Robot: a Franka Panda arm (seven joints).
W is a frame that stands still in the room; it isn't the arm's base.
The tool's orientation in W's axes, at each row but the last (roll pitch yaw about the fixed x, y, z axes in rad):
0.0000, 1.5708, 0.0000
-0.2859, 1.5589, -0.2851
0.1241, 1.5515, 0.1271
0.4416, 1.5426, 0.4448
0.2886, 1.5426, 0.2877
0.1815, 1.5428, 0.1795
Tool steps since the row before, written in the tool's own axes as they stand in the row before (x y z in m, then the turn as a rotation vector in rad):
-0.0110, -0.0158, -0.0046, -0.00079, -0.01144, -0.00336
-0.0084, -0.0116, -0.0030, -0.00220, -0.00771, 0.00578
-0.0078, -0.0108, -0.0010, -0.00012, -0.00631, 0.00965
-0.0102, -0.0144, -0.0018, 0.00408, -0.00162, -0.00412
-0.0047, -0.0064, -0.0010, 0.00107, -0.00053, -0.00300
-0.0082, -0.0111, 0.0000, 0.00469, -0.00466, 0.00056
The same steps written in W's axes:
-0.0046, -0.0158, 0.0110, -0.00336, -0.01144, 0.00079
-0.0031, -0.0116, 0.0084, 0.00576, -0.00770, 0.00229
-0.0011, -0.0108, 0.0078, 0.00966, -0.00628, 0.00029
-0.0020, -0.0145, 0.0100, -0.00401, -0.00158, -0.00420
-0.0011, -0.0064, 0.0046, -0.00297, -0.00052, -0.00115
-0.0002, -0.0111, 0.0081, 0.00068, -0.00464, -0.00470

